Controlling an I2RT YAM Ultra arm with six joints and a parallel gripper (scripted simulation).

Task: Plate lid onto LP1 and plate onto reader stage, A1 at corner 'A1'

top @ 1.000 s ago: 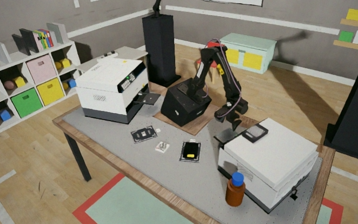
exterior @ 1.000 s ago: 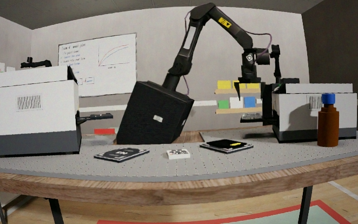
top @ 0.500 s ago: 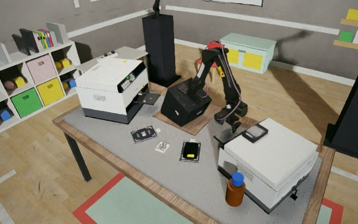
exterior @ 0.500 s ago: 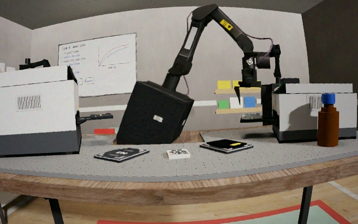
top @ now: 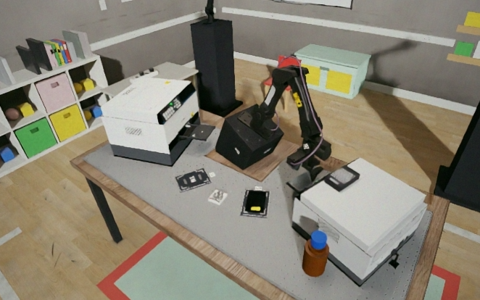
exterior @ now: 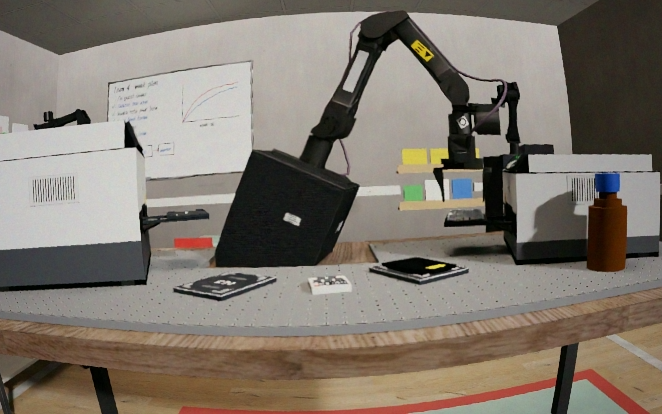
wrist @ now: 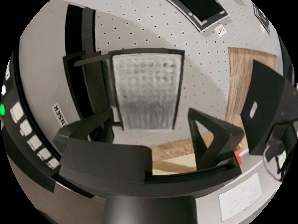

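The white well plate is 4 cm below my hand. The rest, counted from my hand: black lid (18 cm ahead, 16 cm to the right, 11 cm below); then capped bottle (34 cm ahead, 20 cm to the left, 1 cm below).
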